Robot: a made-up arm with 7 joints. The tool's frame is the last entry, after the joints.
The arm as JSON. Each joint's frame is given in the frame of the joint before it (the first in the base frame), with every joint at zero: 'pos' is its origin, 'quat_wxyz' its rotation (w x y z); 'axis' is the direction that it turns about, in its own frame. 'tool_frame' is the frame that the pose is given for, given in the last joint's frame.
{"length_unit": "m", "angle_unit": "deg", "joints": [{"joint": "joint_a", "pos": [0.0, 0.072, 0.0], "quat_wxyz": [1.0, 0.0, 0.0, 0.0], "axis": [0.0, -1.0, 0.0]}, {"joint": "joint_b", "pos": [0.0, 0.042, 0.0], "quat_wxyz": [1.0, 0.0, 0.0, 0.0], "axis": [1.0, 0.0, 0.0]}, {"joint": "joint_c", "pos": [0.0, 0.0, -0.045], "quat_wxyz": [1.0, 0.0, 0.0, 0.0], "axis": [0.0, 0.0, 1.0]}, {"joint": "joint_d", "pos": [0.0, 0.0, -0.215], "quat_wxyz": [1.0, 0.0, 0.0, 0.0], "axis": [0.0, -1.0, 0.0]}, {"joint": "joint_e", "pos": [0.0, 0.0, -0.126], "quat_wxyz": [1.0, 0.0, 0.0, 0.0], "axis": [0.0, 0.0, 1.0]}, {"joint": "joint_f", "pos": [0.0, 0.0, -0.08], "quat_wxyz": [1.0, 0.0, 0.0, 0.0], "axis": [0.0, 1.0, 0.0]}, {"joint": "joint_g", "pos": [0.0, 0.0, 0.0], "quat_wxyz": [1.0, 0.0, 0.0, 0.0], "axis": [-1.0, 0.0, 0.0]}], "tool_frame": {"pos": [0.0, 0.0, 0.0], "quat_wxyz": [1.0, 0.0, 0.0, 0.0]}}
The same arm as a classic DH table. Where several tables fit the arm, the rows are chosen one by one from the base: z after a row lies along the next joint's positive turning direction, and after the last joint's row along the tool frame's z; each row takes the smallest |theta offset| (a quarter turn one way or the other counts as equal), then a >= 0, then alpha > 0; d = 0 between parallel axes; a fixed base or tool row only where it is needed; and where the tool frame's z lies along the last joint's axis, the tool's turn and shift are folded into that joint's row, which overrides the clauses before.
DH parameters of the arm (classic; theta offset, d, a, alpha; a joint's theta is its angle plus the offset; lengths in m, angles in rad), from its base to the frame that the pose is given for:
base (fixed): 0 0 0 1.5708
joint_a: 1.5708 -0.114 0 1.5708
joint_b: 1.5708 0 0 1.5708
joint_c: 1.5708 -0.26 0 1.5708
joint_d: 0 0 0 -1.5708
joint_e: 0 -0.206 0 -1.5708
joint_f: -1.5708 0 0 1.5708
joint_g: 1.5708 0 0 1.5708
tool (fixed): -1.5708 0 0 0

